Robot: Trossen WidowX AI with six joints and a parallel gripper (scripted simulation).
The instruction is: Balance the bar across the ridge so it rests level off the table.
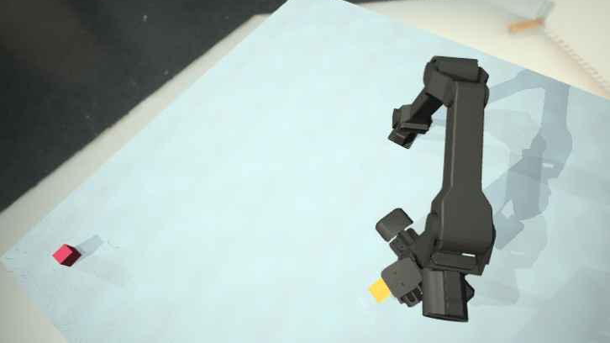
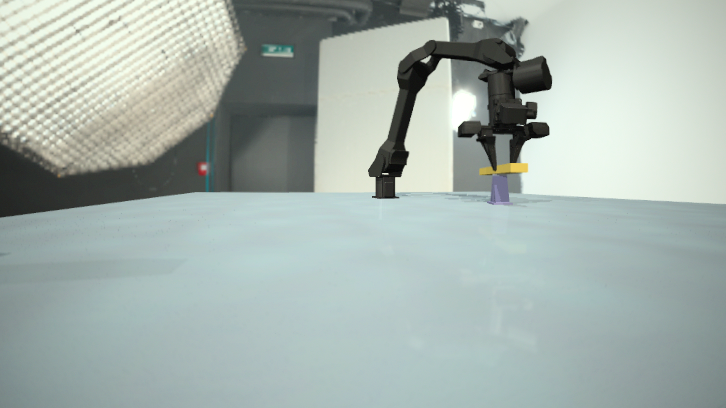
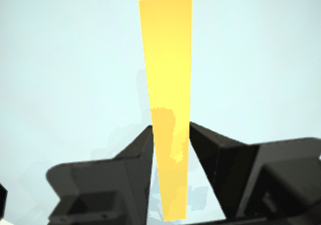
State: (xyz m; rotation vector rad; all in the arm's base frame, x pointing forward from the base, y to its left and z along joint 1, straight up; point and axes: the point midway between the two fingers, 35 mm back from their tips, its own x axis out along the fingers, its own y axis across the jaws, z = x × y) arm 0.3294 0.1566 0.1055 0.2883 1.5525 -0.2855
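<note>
Now: the yellow bar 3 cm behind my gripper tip and 1 cm to the left of it. Round my gripper tip: red cube 41 cm ahead, 66 cm to the right, 5 cm below.
</note>
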